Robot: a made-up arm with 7 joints.
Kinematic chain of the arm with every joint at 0, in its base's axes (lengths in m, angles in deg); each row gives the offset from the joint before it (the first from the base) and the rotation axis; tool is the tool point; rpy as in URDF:
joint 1: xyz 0 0 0.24 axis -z
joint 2: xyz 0 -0.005 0.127 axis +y
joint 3: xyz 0 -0.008 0.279 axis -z
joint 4: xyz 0 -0.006 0.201 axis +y
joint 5: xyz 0 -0.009 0.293 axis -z
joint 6: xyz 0 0 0.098 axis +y
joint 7: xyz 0 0 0.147 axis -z
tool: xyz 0 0 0 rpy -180 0 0
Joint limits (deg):
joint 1: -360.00..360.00
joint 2: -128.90..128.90
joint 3: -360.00..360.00
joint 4: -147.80..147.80
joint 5: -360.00..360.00
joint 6: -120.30..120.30
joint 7: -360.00..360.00
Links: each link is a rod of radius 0.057 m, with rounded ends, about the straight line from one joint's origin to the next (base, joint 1, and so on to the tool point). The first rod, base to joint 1, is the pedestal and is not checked.
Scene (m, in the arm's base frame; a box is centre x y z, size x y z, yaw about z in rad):
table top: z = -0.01
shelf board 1: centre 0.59 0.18 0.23 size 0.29 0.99 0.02 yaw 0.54
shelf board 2: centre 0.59 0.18 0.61 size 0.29 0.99 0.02 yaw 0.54
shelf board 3: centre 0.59 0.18 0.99 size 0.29 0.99 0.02 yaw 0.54
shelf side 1: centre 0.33 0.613 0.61 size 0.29 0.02 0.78 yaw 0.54
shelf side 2: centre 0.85 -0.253 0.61 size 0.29 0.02 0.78 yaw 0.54
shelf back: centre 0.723 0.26 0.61 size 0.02 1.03 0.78 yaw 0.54
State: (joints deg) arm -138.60 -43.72 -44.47 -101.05 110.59 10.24 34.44
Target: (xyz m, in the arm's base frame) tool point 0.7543 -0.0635 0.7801
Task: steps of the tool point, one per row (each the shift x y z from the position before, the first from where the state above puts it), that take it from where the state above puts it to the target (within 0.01 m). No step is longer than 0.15 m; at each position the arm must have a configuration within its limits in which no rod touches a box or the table.
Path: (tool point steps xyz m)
1: -0.1104 -0.0863 0.0015
2: -0.1291 -0.0572 -0.0015
3: 0.0572 -0.0399 0.1073
4: 0.0325 -0.0161 0.1323
5: 0.0027 0.0121 0.1467
6: 0.0986 0.0478 0.0047
7: 0.0834 0.0541 0.0011
8: 0.0708 0.0496 -0.0059

